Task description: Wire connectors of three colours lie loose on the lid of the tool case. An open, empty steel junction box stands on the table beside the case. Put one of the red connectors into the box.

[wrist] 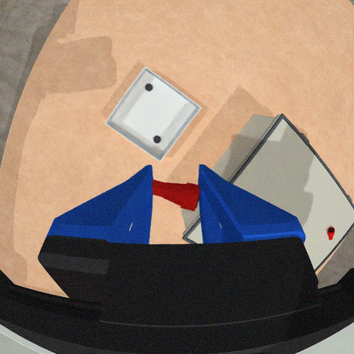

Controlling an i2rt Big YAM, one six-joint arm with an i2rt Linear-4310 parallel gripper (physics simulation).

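Observation:
A red connector lies crosswise between the two blue fingers of my gripper, which is shut on it. The gripper holds it above the table, beside the tool case. The open steel junction box stands on the table at the upper middle of the wrist view, ahead of the fingertips. Two dark round spots show on its floor, and it holds no connector. Another red connector lies on the lid of the tool case at the lower right. Part of the lid is hidden behind the right finger and the gripper body.
The tool case stands to the right of the junction box, with a gap of table between them. Its near-left edge reaches under the right finger. Grey floor shows past the table's edge at the upper left and lower right. Shadows fall on the table and lid.

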